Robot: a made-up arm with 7 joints. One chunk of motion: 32 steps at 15 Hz.
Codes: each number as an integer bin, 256 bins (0 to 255) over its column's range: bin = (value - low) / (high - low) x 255, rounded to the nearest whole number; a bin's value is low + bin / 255 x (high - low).
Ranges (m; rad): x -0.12..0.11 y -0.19..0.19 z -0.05..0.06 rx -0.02..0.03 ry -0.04..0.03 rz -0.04..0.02
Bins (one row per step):
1: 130 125 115 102 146 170
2: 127 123 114 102 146 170
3: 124 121 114 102 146 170
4: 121 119 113 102 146 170
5: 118 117 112 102 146 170
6: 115 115 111 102 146 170
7: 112 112 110 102 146 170
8: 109 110 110 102 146 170
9: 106 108 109 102 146 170
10: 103 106 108 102 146 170
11: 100 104 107 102 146 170
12: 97 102 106 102 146 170
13: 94 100 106 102 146 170
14: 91 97 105 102 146 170
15: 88 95 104 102 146 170
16: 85 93 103 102 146 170
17: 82 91 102 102 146 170
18: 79 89 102 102 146 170
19: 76 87 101 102 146 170
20: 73 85 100 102 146 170
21: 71 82 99 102 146 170
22: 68 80 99 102 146 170
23: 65 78 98 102 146 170
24: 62 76 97 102 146 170
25: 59 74 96 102 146 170
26: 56 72 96 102 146 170
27: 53 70 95 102 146 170
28: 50 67 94 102 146 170
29: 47 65 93 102 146 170
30: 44 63 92 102 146 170
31: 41 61 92 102 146 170
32: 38 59 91 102 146 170
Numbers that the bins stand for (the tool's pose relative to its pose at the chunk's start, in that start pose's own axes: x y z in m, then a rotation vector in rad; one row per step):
1: -0.0027 -0.0037 -0.0004 0.0000 0.0001 0.0000
2: -0.0055 -0.0067 -0.0008 0.0000 0.0001 0.0000
3: -0.0082 -0.0097 -0.0008 0.0000 0.0001 0.0000
4: -0.0109 -0.0127 -0.0013 0.0000 0.0001 0.0000
5: -0.0136 -0.0156 -0.0017 0.0000 0.0001 0.0000
6: -0.0163 -0.0186 -0.0021 0.0000 0.0001 0.0000
7: -0.0190 -0.0231 -0.0025 0.0000 0.0001 0.0000
8: -0.0217 -0.0261 -0.0025 0.0000 0.0001 0.0000
9: -0.0244 -0.0291 -0.0030 0.0000 0.0001 0.0000
10: -0.0271 -0.0320 -0.0034 0.0000 0.0001 0.0000
11: -0.0298 -0.0350 -0.0038 0.0000 0.0001 0.0000
12: -0.0325 -0.0380 -0.0043 0.0000 0.0001 0.0000
13: -0.0352 -0.0410 -0.0043 0.0000 0.0001 0.0000
14: -0.0379 -0.0455 -0.0047 0.0000 0.0001 0.0000
15: -0.0406 -0.0484 -0.0051 0.0000 0.0001 0.0000
16: -0.0433 -0.0514 -0.0056 0.0000 0.0001 0.0000
17: -0.0460 -0.0544 -0.0060 0.0000 0.0001 0.0000
18: -0.0487 -0.0574 -0.0060 0.0000 0.0001 0.0000
19: -0.0515 -0.0604 -0.0064 0.0000 0.0001 0.0000
20: -0.0542 -0.0633 -0.0069 0.0000 0.0001 0.0000
21: -0.0560 -0.0678 -0.0073 0.0000 0.0001 0.0000
22: -0.0587 -0.0708 -0.0073 0.0000 0.0001 0.0000
23: -0.0614 -0.0738 -0.0077 0.0000 0.0001 0.0000
24: -0.0641 -0.0767 -0.0082 0.0000 0.0001 0.0000
25: -0.0668 -0.0797 -0.0086 0.0000 0.0001 0.0000
26: -0.0695 -0.0827 -0.0086 0.0000 0.0001 0.0000
27: -0.0722 -0.0857 -0.0090 0.0000 0.0001 0.0000
28: -0.0749 -0.0902 -0.0095 0.0000 0.0001 0.0000
29: -0.0776 -0.0931 -0.0099 0.0000 0.0001 0.0000
30: -0.0803 -0.0961 -0.0103 0.0000 0.0001 0.0000
31: -0.0830 -0.0991 -0.0103 0.0000 0.0001 0.0000
32: -0.0857 -0.1021 -0.0107 0.0000 0.0001 0.0000

